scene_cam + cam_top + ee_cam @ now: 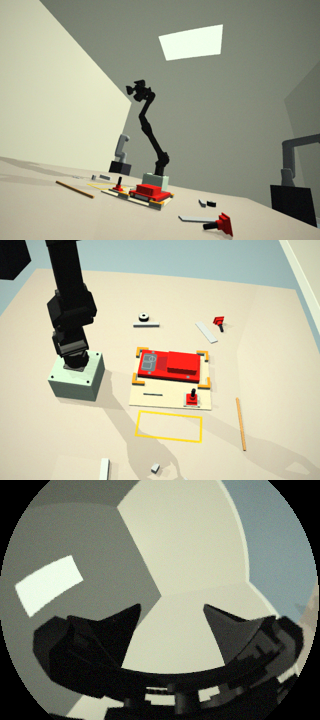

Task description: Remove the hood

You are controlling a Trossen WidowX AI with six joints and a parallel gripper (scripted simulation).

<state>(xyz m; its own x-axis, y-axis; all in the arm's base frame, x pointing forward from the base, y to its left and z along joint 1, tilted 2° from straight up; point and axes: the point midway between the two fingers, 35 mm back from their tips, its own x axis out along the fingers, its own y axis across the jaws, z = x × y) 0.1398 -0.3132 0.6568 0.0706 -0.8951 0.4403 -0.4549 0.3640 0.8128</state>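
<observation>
Right now the hood is 150 mm ahead of my gripper tip, 430 mm to the left of it and 720 mm below it.
</observation>
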